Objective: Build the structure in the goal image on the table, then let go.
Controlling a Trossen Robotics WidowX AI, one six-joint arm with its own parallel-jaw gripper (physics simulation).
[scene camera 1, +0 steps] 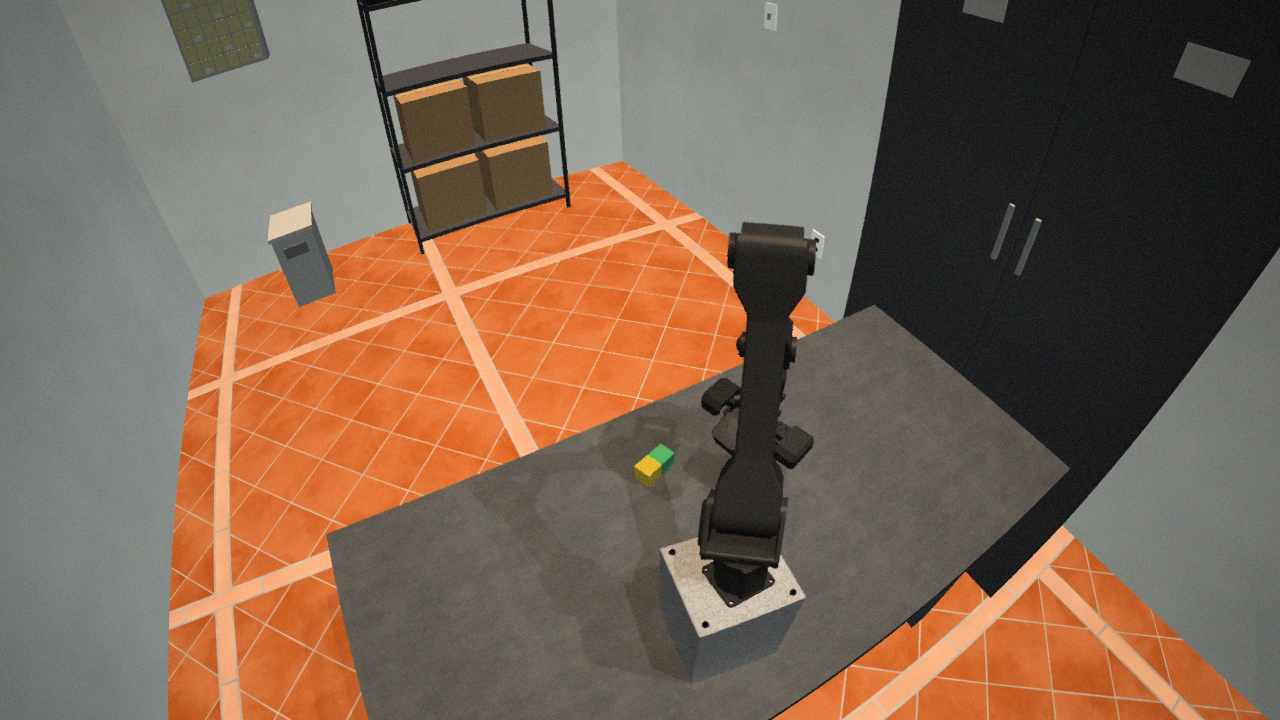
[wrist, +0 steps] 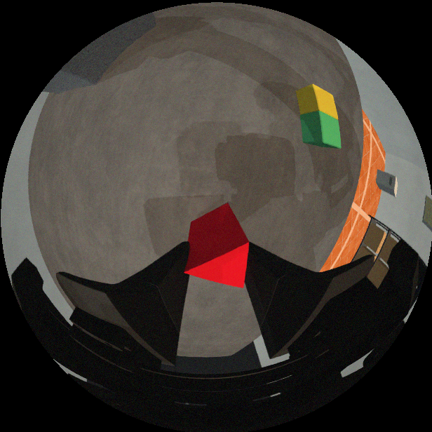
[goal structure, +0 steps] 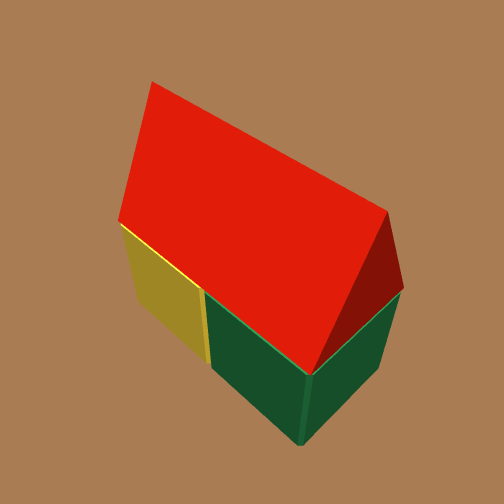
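Where they show: arm's base, link origin: (scene camera 1: 738, 576).
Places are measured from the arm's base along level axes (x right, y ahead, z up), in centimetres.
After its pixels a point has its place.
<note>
A yellow cube (scene camera 1: 648, 470) @(y 29.9, x 3.9, z -16.3 cm) (wrist: 317, 101) and a green cube (scene camera 1: 662, 457) @(y 31.1, x 7.2, z -16.3 cm) (wrist: 321, 129) stand side by side on the table, their faces touching or nearly so. My gripper (wrist: 213, 246) is shut on a red cube (wrist: 218, 240), which looks tilted between the fingertips in the wrist view. The gripper is above the table, to the right of the two cubes in the scene view. There the arm hides the fingertips and the red cube.
The dark grey table (scene camera 1: 465, 573) @(y 27.0, x -30.6, z -19.6 cm) (wrist: 115, 140) carries the arm's pale base block (scene camera 1: 733, 640) @(y -5.3, x -3.3, z -5.2 cm) near its front edge. Beyond the table stand a shelf rack (scene camera 1: 393, 170) with brown boxes, a grey bin (scene camera 1: 304, 264) and a black cabinet (scene camera 1: 948, 179).
</note>
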